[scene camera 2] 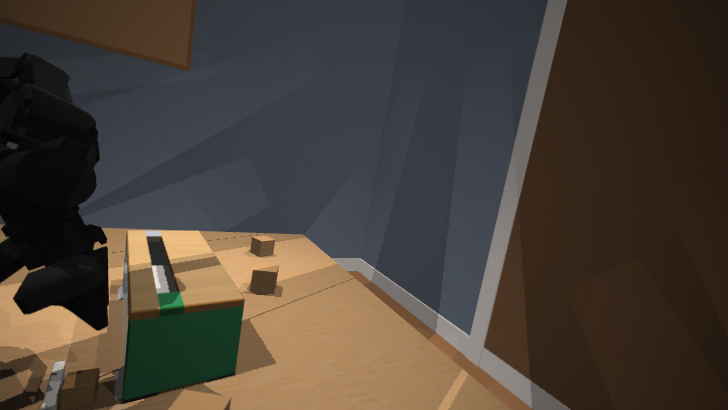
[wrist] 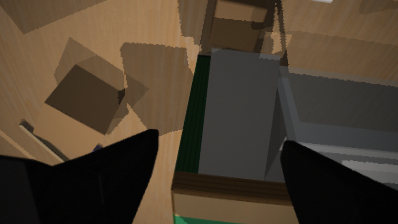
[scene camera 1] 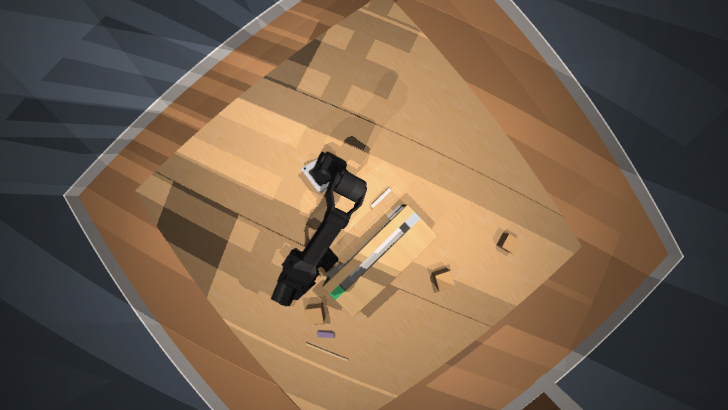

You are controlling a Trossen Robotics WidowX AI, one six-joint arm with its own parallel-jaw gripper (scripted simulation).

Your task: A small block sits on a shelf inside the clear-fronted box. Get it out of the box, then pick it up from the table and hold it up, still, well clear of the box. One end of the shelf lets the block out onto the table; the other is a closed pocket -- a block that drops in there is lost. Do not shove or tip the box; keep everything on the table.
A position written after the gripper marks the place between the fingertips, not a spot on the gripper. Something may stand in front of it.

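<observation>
A wooden box (scene camera 1: 359,279), (wrist: 242,106). The gripper (scene camera 2: 104,316), (wrist: 220,144).
</observation>
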